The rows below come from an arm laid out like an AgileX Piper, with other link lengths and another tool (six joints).
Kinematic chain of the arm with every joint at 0, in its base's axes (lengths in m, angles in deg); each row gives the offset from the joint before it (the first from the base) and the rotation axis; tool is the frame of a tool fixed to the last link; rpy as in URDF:
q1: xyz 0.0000 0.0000 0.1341 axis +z
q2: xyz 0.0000 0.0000 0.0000 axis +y
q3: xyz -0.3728 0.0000 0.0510 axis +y
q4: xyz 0.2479 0.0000 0.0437 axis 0.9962 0 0.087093
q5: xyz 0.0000 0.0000 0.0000 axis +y
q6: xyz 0.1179 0.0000 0.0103 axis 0.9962 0 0.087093
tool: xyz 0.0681 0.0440 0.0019 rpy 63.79 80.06 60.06
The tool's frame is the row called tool.
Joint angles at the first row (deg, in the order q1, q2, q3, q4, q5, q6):
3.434, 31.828, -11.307, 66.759, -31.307, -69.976
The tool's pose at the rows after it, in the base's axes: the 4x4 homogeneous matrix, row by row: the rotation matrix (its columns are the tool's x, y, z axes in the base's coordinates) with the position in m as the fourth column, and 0 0 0 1 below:
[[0.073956, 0.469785, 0.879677, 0.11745], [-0.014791, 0.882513, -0.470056, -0.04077], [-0.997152, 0.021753, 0.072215, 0.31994], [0, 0, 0, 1]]
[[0.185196, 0.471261, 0.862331, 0.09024], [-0.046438, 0.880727, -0.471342, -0.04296], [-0.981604, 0.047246, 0.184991, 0.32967], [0, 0, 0, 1]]
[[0.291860, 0.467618, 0.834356, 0.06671], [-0.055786, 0.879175, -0.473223, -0.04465], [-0.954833, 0.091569, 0.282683, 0.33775], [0, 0, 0, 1]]
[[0.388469, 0.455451, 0.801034, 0.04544], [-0.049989, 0.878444, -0.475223, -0.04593], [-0.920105, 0.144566, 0.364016, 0.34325], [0, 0, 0, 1]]
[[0.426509, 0.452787, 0.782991, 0.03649], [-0.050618, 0.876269, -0.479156, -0.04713], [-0.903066, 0.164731, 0.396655, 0.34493], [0, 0, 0, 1]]
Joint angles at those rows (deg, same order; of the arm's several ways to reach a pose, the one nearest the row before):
3.433, 23.352, -10.481, 67.097, -29.921, -73.853
3.434, 15.099, -10.376, 68.224, -29.685, -77.616
3.434, 8.305, -10.375, 68.314, -29.685, -78.733
3.435, 2.396, -10.375, 68.315, -29.686, -78.735
3.434, 0.000, -10.375, 68.315, -29.897, -78.885

